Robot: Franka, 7 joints.
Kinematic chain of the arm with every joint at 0, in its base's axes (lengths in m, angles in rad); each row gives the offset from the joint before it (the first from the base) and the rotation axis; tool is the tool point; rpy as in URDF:
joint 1: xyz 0 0 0.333 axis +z
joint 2: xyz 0 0 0 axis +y
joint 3: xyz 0 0 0.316 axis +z
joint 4: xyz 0.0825 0 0 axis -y
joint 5: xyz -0.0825 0 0.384 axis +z
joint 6: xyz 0 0 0 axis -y
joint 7: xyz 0.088 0 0 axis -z
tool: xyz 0 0 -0.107 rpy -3.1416 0 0
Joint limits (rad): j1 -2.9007..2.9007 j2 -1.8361..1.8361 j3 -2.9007..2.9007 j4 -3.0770..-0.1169 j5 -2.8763..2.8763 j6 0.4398..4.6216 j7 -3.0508..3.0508
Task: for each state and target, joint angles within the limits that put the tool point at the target. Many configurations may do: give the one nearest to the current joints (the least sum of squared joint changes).
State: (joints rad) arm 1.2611 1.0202 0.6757 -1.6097 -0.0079 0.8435 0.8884
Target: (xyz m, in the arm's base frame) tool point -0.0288 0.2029 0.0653
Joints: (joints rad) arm 1.1396 1.1475 0.3790 -2.2434 -0.0981 0.7369 0.8884
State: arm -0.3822 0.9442 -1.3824 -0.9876 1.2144 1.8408 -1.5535
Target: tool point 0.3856 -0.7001 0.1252
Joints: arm -0.6125 1.5614 -1.1494 -0.8137 1.2838 2.0503 -1.5535
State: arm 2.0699 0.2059 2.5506 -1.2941 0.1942 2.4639 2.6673
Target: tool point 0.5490 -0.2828 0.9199
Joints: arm 2.8017 -0.4131 2.9007 -0.6999 0.1476 2.6369 2.6673
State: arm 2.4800 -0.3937 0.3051 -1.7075 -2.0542 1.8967 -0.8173
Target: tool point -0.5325 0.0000 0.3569
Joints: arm 2.7131 0.0466 0.5281 -2.3208 -2.0055 2.0255 -0.8173
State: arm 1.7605 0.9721 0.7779 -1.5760 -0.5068 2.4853 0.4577
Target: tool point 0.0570 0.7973 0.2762
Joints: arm 1.2097 0.9737 0.4341 -1.1809 -0.4927 2.5497 0.4577
